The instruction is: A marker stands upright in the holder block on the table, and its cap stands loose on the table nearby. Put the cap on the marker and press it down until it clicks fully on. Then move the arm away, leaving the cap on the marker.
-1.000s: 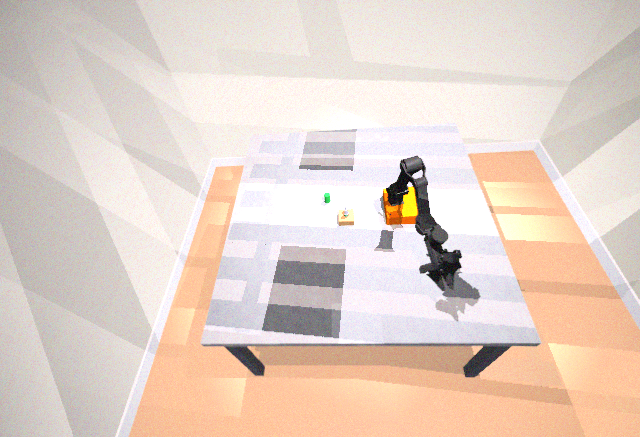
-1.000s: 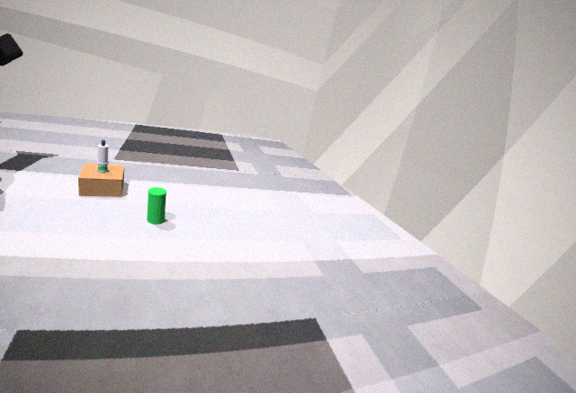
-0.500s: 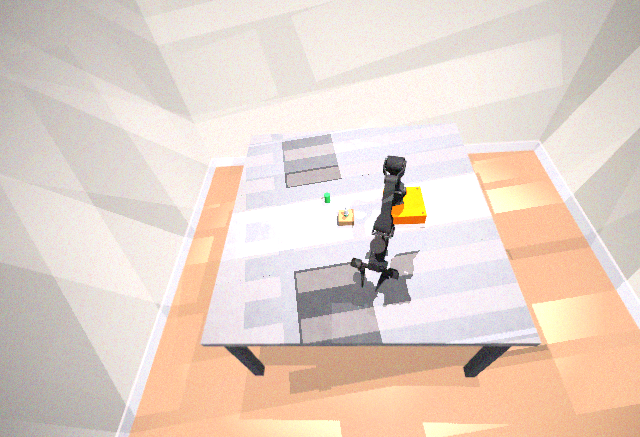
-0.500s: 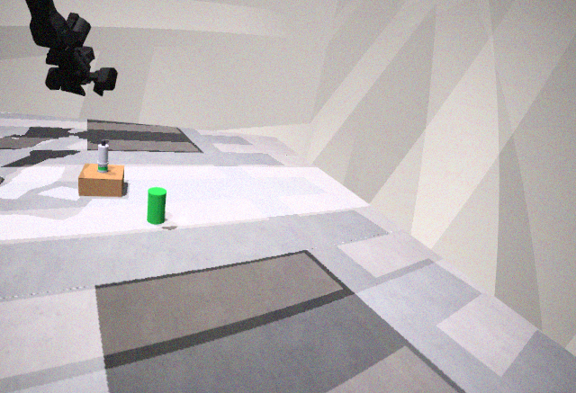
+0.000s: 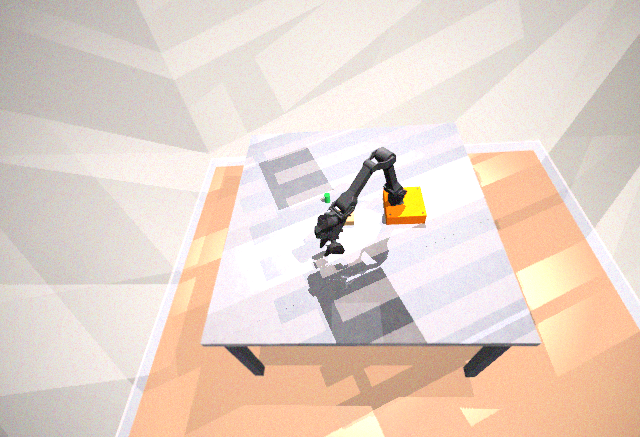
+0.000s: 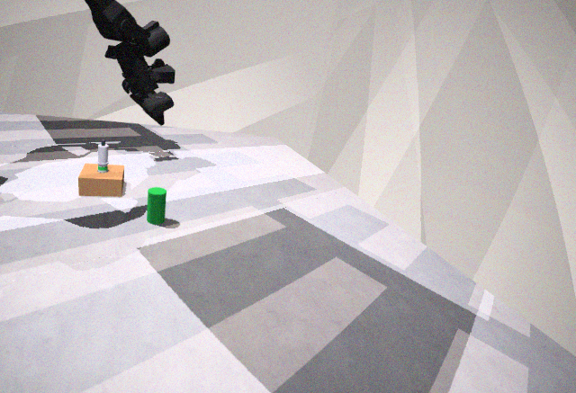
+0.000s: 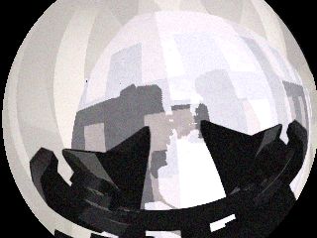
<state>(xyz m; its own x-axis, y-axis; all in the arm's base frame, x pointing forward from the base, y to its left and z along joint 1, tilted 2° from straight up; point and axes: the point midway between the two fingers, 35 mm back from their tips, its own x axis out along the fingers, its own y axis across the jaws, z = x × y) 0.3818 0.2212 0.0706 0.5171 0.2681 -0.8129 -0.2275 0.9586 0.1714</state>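
Now: gripper tip 80 mm past the green cap, 350 mm to the left of it and 60 mm above it. The rest, counted from my gripper tip: tan holder block 150 mm behind, 210 mm to the right, 70 mm below.
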